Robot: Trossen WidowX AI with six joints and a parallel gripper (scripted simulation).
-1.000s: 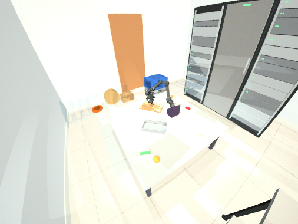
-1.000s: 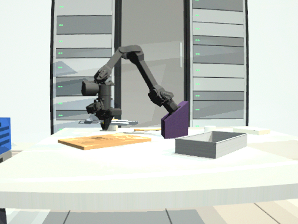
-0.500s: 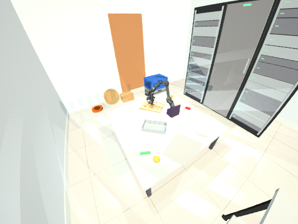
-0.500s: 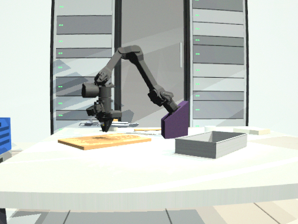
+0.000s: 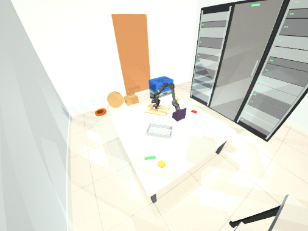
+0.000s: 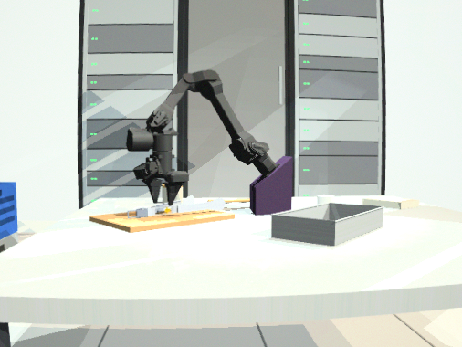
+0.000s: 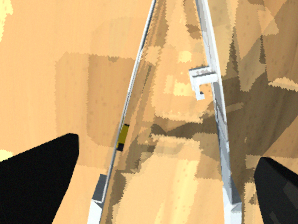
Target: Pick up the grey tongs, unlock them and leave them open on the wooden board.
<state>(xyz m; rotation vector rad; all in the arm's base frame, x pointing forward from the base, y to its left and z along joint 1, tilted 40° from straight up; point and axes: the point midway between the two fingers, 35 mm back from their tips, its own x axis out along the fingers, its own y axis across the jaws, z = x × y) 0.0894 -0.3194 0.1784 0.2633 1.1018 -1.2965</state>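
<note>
Right now my gripper tip is 40 mm above the wooden board. The rest, counted from my gripper tip: roasting tin 400 mm to the left, 290 mm ahead, 20 mm below; then jar 440 mm behind, 70 mm to the left, 10 mm below.
</note>
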